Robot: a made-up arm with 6 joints.
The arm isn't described. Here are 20 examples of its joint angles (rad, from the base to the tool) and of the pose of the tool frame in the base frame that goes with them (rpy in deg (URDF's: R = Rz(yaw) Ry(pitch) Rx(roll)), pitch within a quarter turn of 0, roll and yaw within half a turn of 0; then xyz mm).
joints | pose
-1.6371 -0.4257 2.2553 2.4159 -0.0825 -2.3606 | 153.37 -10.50 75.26 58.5 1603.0 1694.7
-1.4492 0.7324 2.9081 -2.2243 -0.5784 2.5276 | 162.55 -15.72 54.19 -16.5 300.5 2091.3
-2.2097 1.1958 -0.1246 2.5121 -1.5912 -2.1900 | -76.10 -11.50 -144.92 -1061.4 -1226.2 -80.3
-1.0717 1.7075 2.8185 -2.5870 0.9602 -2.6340 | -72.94 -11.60 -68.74 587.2 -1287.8 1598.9
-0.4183 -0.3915 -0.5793 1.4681 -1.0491 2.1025 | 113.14 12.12 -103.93 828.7 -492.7 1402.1
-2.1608 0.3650 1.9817 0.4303 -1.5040 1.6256 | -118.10 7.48 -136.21 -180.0 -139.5 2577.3
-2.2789 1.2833 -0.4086 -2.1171 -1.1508 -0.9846 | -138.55 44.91 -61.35 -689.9 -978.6 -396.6
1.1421 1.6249 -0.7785 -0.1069 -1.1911 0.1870 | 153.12 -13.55 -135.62 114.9 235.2 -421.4
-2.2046 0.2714 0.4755 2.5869 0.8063 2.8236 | 26.74 9.15 -103.48 -874.1 -1225.3 1839.3
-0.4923 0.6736 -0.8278 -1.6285 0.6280 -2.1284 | 80.49 48.17 -144.08 874.1 -565.5 25.7
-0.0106 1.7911 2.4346 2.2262 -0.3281 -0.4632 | -123.01 -32.80 -6.22 1843.9 -39.1 1363.5
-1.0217 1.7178 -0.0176 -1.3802 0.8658 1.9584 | -146.17 59.57 -139.83 469.8 -1058.3 -845.9
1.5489 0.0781 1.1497 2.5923 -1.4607 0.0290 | -56.17 -36.52 -33.63 62.2 342.9 2681.8
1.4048 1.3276 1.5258 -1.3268 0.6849 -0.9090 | 117.90 -15.82 21.25 460.0 2159.4 1297.8
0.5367 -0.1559 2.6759 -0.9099 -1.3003 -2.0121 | 4.80 -58.16 132.40 -1117.8 -511.0 1618.7
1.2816 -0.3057 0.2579 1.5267 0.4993 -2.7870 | 31.32 -47.26 102.43 135.4 734.1 2315.6
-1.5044 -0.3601 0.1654 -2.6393 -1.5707 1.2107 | -78.01 -50.44 74.92 95.8 -523.4 2337.6
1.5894 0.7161 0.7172 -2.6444 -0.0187 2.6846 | -30.25 -13.15 105.56 -0.5 2003.4 1531.1
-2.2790 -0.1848 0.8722 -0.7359 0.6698 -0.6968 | 164.07 -52.46 111.15 -224.3 -104.0 2716.3
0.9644 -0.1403 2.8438 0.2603 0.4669 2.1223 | 16.92 -1.57 -130.80 -816.9 -1083.5 1287.0
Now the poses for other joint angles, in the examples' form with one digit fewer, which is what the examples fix.
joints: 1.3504 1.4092 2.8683 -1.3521 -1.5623 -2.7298
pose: 135.0 9.1 138.3 44 902 1833
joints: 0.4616 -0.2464 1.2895 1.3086 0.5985 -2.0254
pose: -107.9 -47.6 155.3 -396 -103 2723
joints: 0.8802 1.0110 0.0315 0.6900 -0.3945 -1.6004
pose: 1.6 51.8 23.7 1169 1344 115
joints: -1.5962 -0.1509 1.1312 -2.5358 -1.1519 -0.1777
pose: -13.2 -53.4 60.2 87 95 2708
